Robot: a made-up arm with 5 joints.
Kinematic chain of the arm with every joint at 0, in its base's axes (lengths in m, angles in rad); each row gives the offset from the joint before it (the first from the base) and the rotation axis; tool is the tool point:
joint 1: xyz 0 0 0.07 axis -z
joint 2: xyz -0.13 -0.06 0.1 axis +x
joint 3: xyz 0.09 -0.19 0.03 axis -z
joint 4: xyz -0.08 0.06 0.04 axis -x
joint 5: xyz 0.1 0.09 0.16 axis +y
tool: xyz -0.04 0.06 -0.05
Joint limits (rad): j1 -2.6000..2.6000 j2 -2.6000..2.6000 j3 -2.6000..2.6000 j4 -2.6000..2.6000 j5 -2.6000..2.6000
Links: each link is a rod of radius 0.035 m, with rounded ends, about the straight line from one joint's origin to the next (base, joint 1, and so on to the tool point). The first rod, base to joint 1, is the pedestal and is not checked.
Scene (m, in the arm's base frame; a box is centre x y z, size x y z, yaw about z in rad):
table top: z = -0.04
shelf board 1: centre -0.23 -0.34 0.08 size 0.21 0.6 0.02 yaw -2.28
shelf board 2: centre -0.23 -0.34 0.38 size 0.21 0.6 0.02 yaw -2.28
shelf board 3: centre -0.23 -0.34 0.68 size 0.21 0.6 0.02 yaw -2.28
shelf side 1: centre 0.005 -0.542 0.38 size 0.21 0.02 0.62 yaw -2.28
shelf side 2: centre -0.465 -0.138 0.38 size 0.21 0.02 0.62 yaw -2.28
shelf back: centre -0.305 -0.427 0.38 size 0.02 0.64 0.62 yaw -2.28
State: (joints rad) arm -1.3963 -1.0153 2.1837 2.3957 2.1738
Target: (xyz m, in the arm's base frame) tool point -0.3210 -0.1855 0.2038
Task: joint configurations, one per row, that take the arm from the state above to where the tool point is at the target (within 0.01 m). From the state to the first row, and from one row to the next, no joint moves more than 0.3 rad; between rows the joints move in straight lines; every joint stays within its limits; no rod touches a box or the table.
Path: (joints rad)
1: -1.1002 -0.9887 2.2219 2.4212 2.2105
2: -0.8040 -0.9622 2.2601 2.4468 2.2473
3: -0.5079 -0.9356 2.2983 2.4723 2.2840
4: -0.2118 -0.9090 2.3366 2.4978 2.3207
5: 0.0843 -0.8825 2.3748 2.5234 2.3575
6: 0.3805 -0.8559 2.4130 2.5489 2.3942
7: 0.6766 -0.8293 2.4512 2.5745 2.4310
8: 0.9727 -0.8027 2.4894 2.6000 2.4677

